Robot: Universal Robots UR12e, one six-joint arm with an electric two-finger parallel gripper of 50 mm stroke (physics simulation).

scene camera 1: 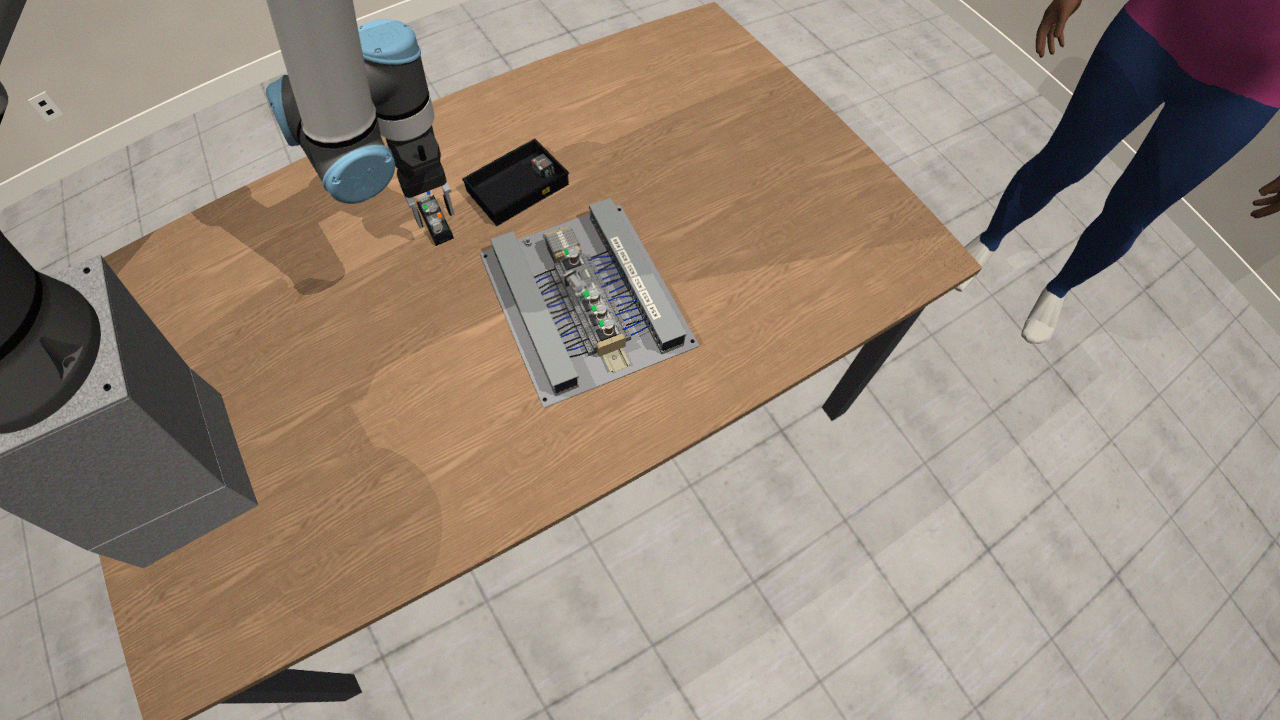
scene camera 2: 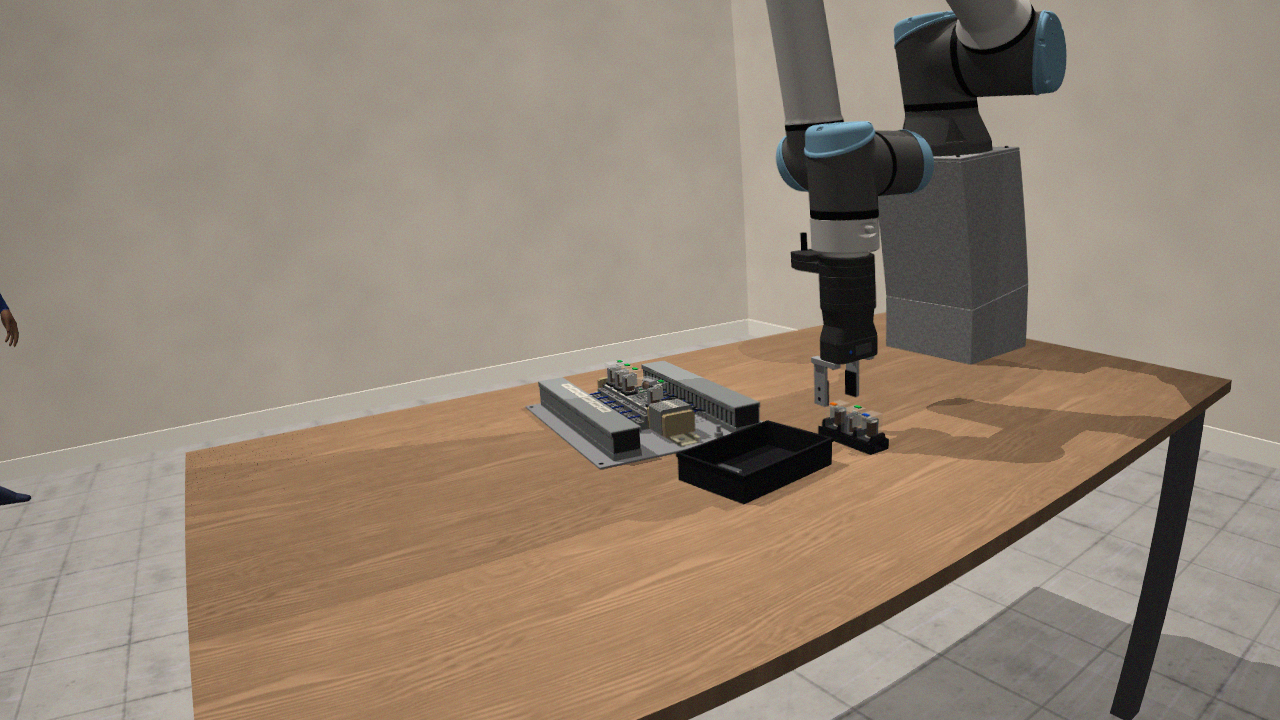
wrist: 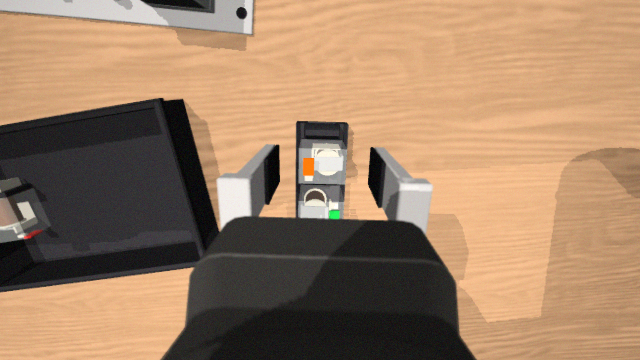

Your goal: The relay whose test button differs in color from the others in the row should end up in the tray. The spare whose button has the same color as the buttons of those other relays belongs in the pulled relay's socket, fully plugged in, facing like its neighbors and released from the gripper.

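Places are measured from the arm's base along level axes (x left, y back, z up), in centimetres.
Pixels of known places: gripper, fingertip midpoint: (scene camera 1: 435, 217) (scene camera 2: 837, 399) (wrist: 324, 164); arm's base, link origin: (scene camera 1: 24, 357) (scene camera 2: 946, 151).
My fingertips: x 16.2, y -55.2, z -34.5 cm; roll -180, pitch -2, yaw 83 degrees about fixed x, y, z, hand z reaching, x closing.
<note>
For each thing: its top centre in the pictures, then the offset to it from my fingertips.
- black spare holder, top centre: (wrist: 320, 202) (scene camera 2: 853, 425) (scene camera 1: 432, 214) dx +3.4, dy -0.5, dz -2.8 cm
- orange-button spare, top centre: (wrist: 322, 167) (scene camera 2: 837, 402) (scene camera 1: 435, 217) dx +0.2, dy -0.1, dz -0.3 cm
- green-button spare, top centre: (wrist: 320, 218) (scene camera 2: 853, 407) (scene camera 1: 429, 205) dx +3.4, dy -0.5, dz -0.3 cm
- blue-button spare, top centre: (scene camera 2: 870, 413) (scene camera 1: 424, 193) dx +6.6, dy -0.9, dz -0.3 cm
- red-button relay, top centre: (scene camera 2: 721, 469) (scene camera 1: 543, 162) dx +2.1, dy -23.3, dz -2.7 cm
- black tray, top centre: (wrist: 65, 207) (scene camera 2: 757, 445) (scene camera 1: 515, 174) dx +1.6, dy -17.0, dz -1.6 cm
- socket, top centre: (scene camera 2: 649, 379) (scene camera 1: 574, 279) dx -25.7, dy -12.7, dz +0.8 cm
- grey panel plate, top centre: (scene camera 2: 642, 416) (scene camera 1: 584, 296) dx -26.2, dy -14.0, dz -4.8 cm
- terminal block, top centre: (scene camera 2: 670, 404) (scene camera 1: 562, 239) dx -16.8, dy -15.8, dz -0.5 cm
My gripper (scene camera 1: 433, 219) (scene camera 2: 836, 399) (wrist: 324, 164) is open and empty, pointing down, its fingers either side of and slightly above the black spare holder (scene camera 1: 444, 238) (scene camera 2: 868, 445) (wrist: 322, 125). The holder carries an orange-button spare (scene camera 2: 834, 413) (wrist: 327, 162), a green-button spare (scene camera 2: 854, 419) (wrist: 314, 210) in the middle and a blue-button spare (scene camera 2: 870, 424); the wrist view hides the blue one. A red-button relay (scene camera 1: 542, 165) (wrist: 15, 215) lies in the black tray (scene camera 1: 523, 202) (scene camera 2: 716, 483) (wrist: 192, 175). Several green-button relays (scene camera 1: 607, 327) (scene camera 2: 617, 374) stand in the row; one socket (scene camera 1: 577, 279) between them is empty.
The grey panel plate (scene camera 1: 590, 367) (wrist: 220, 22) lies beside the tray and holder, with two raised wire ducts (scene camera 1: 537, 313) (scene camera 1: 637, 277) flanking the row. Blue and black wires run to the sockets. A terminal block (scene camera 1: 559, 240) (scene camera 2: 673, 420) stands at one end. The tray is close beside the holder.
</note>
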